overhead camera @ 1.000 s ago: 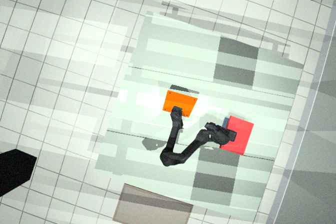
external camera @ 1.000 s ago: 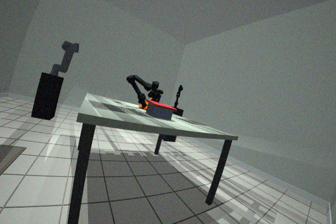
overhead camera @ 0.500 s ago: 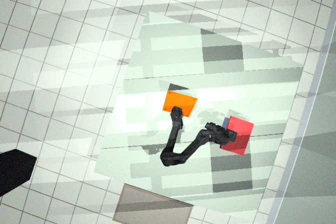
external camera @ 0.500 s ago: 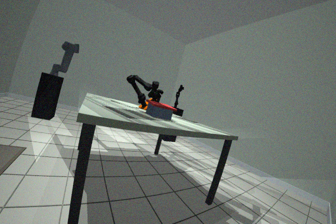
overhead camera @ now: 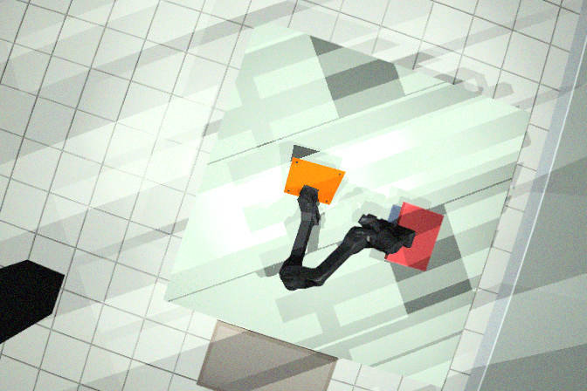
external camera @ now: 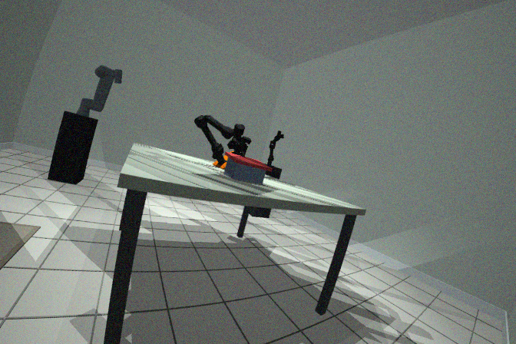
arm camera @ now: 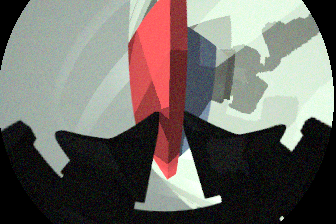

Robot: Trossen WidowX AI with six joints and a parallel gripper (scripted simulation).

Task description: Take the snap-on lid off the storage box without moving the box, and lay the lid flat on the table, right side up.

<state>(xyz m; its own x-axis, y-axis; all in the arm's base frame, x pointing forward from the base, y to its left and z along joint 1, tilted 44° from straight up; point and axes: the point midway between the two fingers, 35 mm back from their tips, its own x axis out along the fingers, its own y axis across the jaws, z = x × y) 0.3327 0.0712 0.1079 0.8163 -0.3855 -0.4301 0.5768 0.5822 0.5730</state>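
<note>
Right now my gripper tip is 80 mm short of the red lid and 10 mm above it. Round my gripper tip: grey-blue storage box (70 mm ahead, 60 mm below).
</note>
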